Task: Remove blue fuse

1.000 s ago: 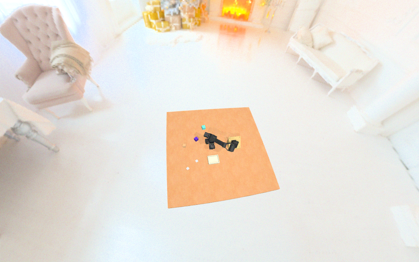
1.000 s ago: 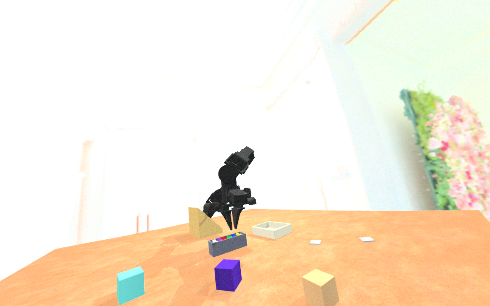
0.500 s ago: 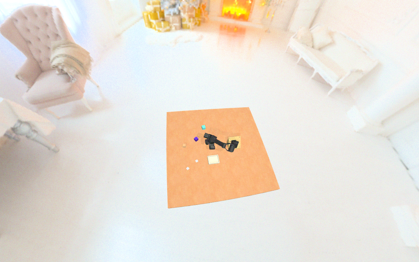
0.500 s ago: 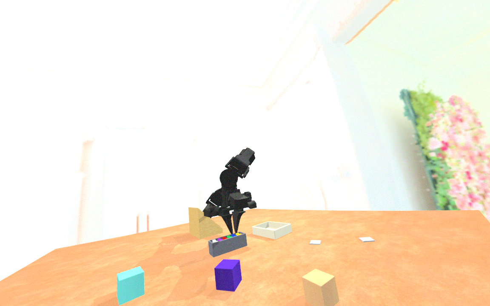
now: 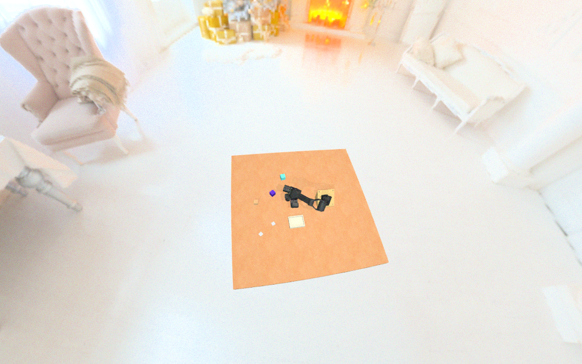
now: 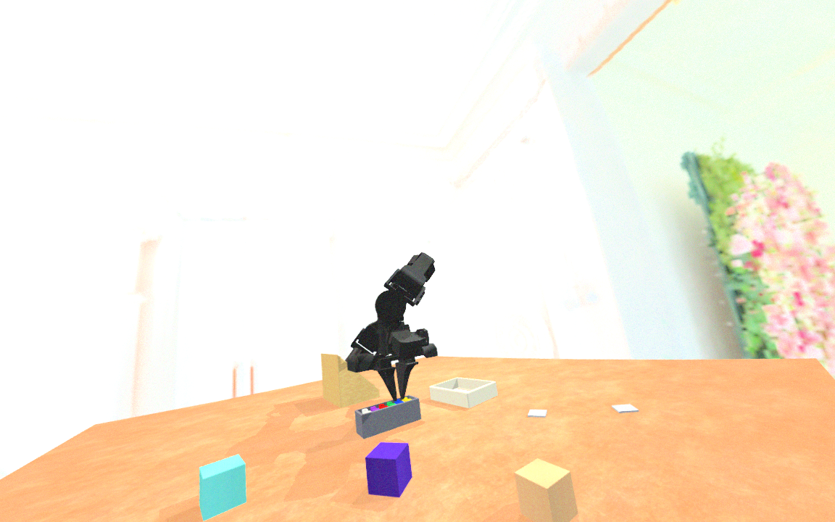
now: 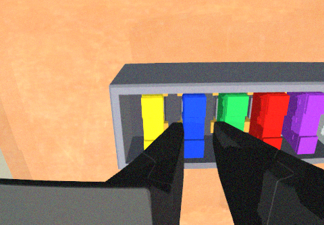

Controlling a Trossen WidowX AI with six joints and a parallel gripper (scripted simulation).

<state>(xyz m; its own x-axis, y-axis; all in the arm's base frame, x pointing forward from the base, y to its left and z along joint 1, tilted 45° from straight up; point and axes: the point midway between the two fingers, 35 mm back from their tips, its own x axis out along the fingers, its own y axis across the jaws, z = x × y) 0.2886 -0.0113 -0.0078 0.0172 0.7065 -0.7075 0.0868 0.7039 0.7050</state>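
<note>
The blue fuse is 2 cm below my gripper tip. Round my gripper tip: cream tray: 18 cm to the left, 4 cm below; then cyan cube: 5 cm ahead, 30 cm to the right, 2 cm below; then purple cube: 17 cm ahead, 13 cm to the right, 2 cm below.
</note>
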